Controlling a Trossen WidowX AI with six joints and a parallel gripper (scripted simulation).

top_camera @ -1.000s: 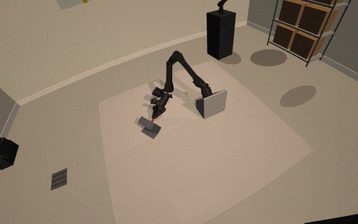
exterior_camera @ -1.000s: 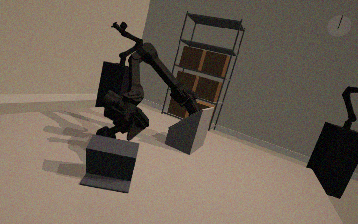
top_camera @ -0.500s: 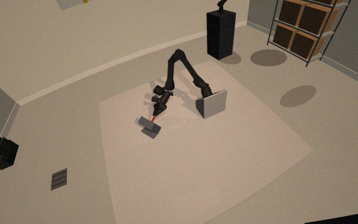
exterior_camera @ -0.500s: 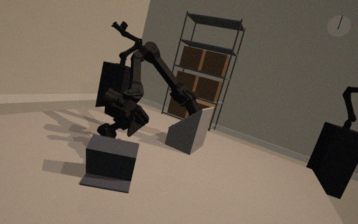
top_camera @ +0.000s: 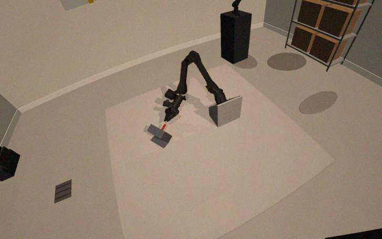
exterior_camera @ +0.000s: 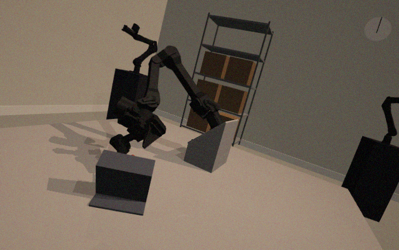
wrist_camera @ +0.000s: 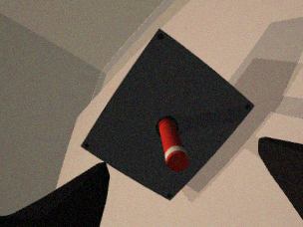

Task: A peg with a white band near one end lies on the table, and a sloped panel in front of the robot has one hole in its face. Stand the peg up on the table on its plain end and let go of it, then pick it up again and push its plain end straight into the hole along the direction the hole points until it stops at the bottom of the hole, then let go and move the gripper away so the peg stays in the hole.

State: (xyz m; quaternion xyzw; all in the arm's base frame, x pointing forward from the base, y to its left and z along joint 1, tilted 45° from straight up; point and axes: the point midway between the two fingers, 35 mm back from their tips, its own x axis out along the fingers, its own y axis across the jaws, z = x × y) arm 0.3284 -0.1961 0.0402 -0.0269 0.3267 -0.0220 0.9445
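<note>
Now: the red peg 20 mm to the left of my gripper tip, 20 mm ahead of it and 10 mm below it. The rest, counted from my gripper tip: dark sloped panel (70 mm ahead, 40 mm to the left, 30 mm below).
</note>
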